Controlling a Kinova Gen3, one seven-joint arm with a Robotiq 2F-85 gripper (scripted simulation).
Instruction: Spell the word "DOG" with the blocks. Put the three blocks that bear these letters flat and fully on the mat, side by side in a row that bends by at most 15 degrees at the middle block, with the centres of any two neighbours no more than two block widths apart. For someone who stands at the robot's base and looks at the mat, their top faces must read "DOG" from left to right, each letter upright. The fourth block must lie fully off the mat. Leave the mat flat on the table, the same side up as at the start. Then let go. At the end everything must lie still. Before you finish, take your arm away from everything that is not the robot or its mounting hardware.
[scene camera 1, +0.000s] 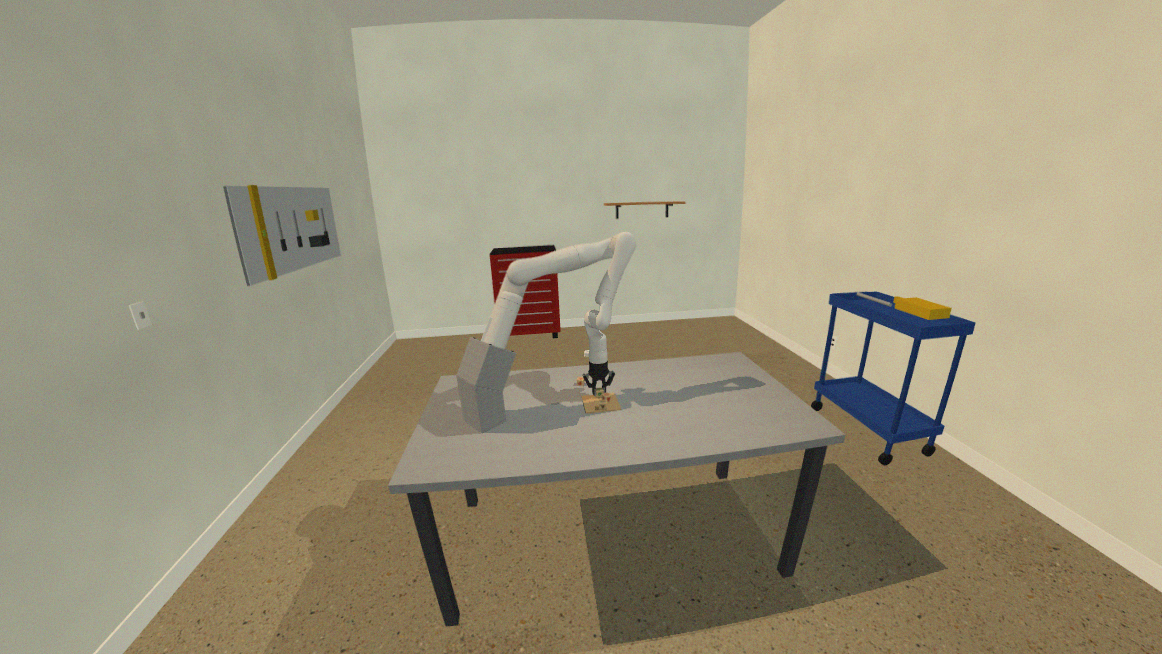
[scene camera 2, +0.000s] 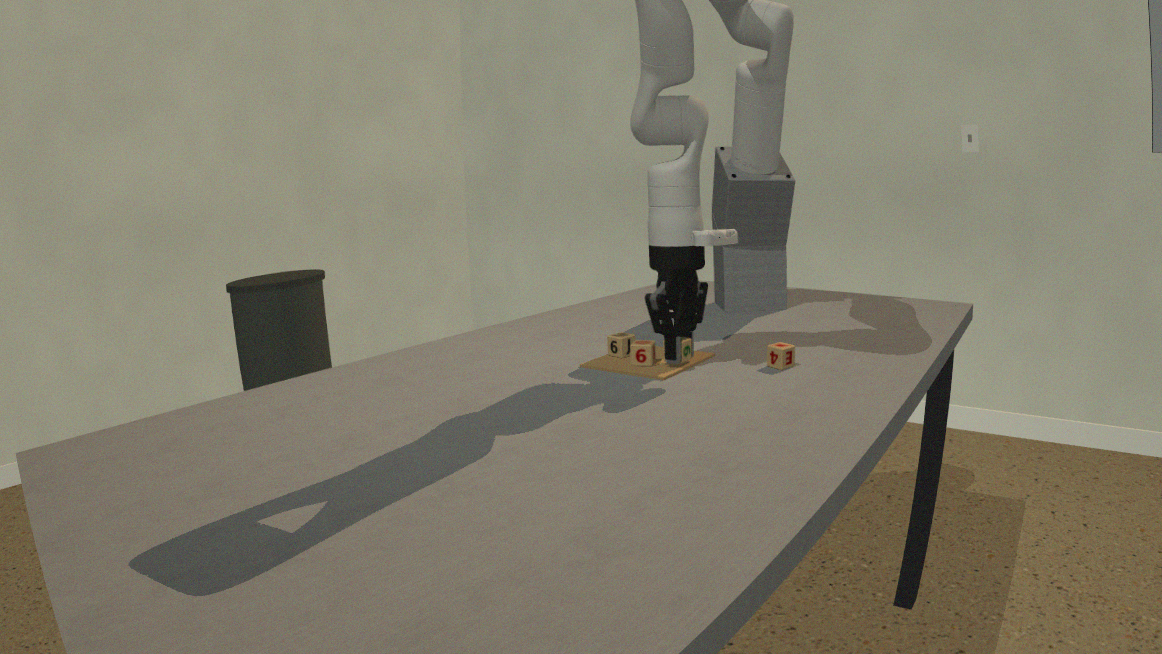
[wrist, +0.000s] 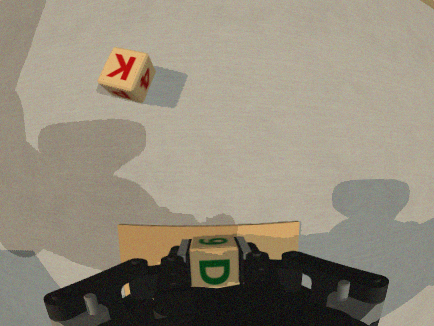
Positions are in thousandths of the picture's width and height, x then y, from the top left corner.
In view: my gripper (scene camera 2: 585, 551) and a D block (wrist: 494, 799).
My gripper shows as well in the wrist view (wrist: 492, 768).
